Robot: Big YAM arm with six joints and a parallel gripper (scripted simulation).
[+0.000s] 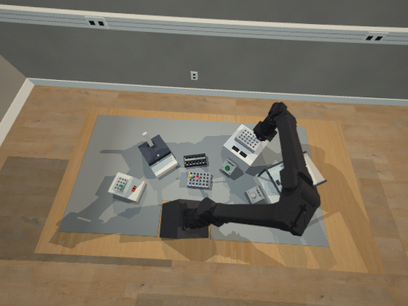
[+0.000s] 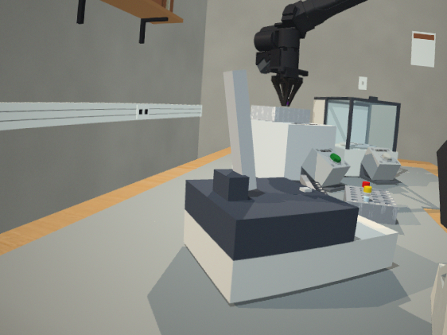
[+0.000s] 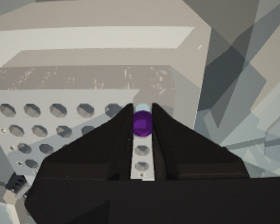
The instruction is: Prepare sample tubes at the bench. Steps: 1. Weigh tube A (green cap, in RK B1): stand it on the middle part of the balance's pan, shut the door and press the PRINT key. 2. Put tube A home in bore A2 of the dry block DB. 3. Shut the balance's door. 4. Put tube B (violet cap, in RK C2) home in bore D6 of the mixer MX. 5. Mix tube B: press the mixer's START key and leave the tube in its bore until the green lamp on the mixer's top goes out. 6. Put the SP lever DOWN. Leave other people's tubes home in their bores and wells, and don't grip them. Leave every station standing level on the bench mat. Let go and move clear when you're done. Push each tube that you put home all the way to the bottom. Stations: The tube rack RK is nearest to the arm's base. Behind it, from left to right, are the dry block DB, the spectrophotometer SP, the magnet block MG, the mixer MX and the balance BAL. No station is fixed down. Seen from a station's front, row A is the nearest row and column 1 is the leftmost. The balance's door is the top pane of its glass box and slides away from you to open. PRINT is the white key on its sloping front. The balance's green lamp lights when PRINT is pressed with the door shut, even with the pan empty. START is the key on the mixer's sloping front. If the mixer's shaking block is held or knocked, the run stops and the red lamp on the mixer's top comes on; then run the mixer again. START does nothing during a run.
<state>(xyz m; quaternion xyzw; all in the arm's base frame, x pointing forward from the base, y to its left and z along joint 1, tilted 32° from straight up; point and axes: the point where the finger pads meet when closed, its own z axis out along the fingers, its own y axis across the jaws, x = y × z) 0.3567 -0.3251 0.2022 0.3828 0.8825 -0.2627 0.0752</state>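
My hand is 2 cm above the violet-capped tube B. Also, from my hand: balance door (24 cm behind, 5 cm to the right, 3 cm above); mixer block (1 cm ahead, 5 cm to the left, 3 cm below); green start key (11 cm behind, 18 cm to the left, 11 cm below).
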